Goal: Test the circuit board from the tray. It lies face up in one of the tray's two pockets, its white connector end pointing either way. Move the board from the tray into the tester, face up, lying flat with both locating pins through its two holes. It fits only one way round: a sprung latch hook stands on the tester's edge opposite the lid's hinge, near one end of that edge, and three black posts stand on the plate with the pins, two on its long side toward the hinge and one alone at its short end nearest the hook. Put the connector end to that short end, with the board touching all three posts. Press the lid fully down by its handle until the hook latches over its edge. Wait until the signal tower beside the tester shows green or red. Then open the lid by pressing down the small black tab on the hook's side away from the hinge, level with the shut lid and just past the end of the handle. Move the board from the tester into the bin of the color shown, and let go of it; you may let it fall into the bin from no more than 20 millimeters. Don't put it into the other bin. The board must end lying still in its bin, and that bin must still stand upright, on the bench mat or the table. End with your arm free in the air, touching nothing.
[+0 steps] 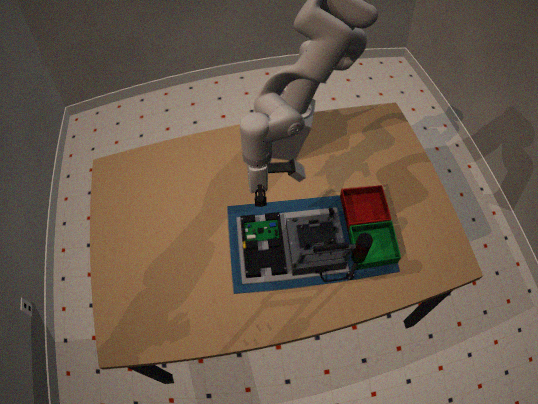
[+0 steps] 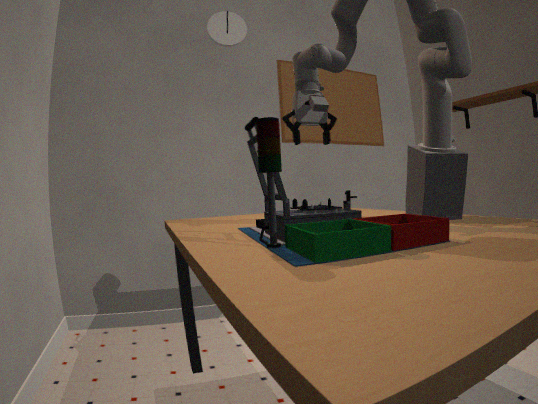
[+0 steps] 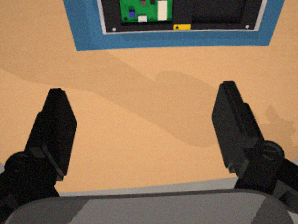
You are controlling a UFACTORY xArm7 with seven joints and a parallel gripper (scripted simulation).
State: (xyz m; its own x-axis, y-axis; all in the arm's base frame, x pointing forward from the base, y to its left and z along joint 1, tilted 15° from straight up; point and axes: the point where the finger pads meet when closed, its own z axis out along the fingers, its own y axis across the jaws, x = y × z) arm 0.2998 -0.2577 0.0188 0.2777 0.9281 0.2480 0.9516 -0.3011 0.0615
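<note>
The green circuit board lies 230 mm below my hand. The rest, counted from my hand: red bin 360 mm to the left, 240 mm below, 60 mm ahead; latch hook 220 mm to the left, 160 mm below, 70 mm ahead; tester lid 230 mm ahead, 110 mm to the left, 70 mm below.
</note>
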